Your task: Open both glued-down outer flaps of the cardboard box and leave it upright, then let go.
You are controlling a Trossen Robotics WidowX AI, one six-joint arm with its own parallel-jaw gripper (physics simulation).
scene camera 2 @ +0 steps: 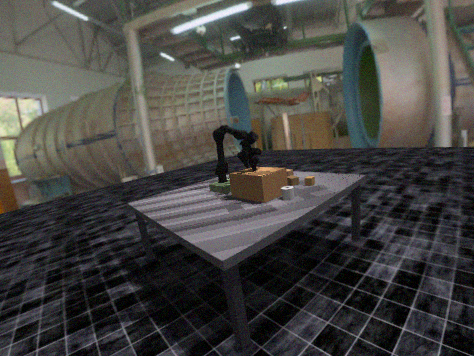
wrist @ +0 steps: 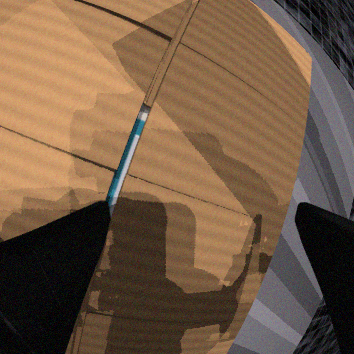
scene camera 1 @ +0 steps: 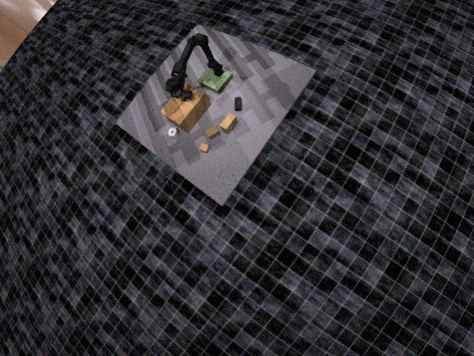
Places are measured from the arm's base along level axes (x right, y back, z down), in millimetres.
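Where they show: gripper, fingertip midpoint: (scene camera 2: 251, 170) (wrist: 206, 212) (scene camera 1: 178, 98); arm's base at its link origin: (scene camera 2: 222, 181) (scene camera 1: 219, 72).
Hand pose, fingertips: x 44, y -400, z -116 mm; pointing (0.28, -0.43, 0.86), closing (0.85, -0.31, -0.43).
Note:
Each offset is from my fingertips to the top centre of the thing. "pt": to the spot under its first point. Level surfaces: height alone.
The cardboard box @[dx -39, dy -5, dz +12 mm] (scene camera 1: 197, 117) (scene camera 2: 255, 186) stands upright on the table. Its two outer flaps lie flat across the top and look closed: one flap @[pt dx -83, dy -24, dz +14 mm] (wrist: 45, 95) is left of the seam, the other flap (wrist: 215, 165) is right of it in the wrist view. A teal and white strip @[dx -39, dy -4, dz +29 mm] (wrist: 126, 156) shows in the narrow seam between them. My gripper (scene camera 1: 188, 94) (scene camera 2: 254, 168) (wrist: 206, 212) is open and empty, low over the box top. In the wrist view its left fingertip overlaps the seam and its right fingertip is out past the box edge. Whether the fingers touch the cardboard is unclear.
A green tray (scene camera 1: 223, 83) (scene camera 2: 220, 187) is by the arm's base. A white roll @[dx -62, dy -220, dz +107 mm] (scene camera 1: 169, 131) (scene camera 2: 287, 194) stands near the box. Small cardboard blocks @[dx -397, dy +75, dz +88 mm] (scene camera 1: 228, 122) @[dx -331, dy -44, dz +118 mm] (scene camera 1: 212, 132) @[dx -358, dy -175, dz +118 mm] (scene camera 1: 204, 147) and a black item @[dx -343, dy +254, dz +134 mm] (scene camera 1: 238, 103) lie on the grey table @[dz +167 mm] (scene camera 1: 235, 170) (scene camera 2: 200, 230).

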